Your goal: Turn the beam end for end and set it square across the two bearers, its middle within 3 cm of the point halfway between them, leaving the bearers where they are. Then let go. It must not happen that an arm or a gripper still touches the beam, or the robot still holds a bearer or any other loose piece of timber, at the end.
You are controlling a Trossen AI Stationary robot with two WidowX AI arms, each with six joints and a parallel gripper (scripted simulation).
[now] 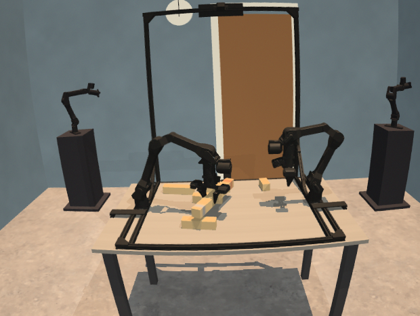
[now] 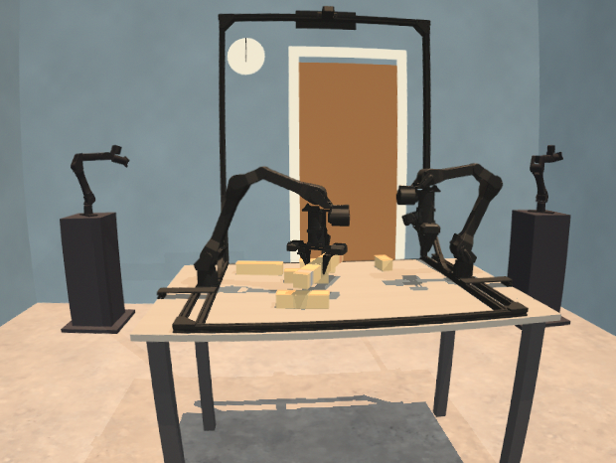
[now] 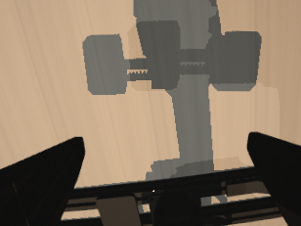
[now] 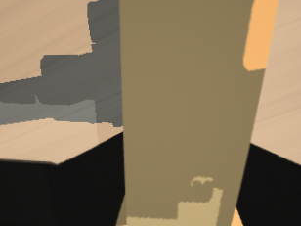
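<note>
Now: right hand 4 cm past the beam, 2 cm to the right of it and 2 cm above it.
</note>
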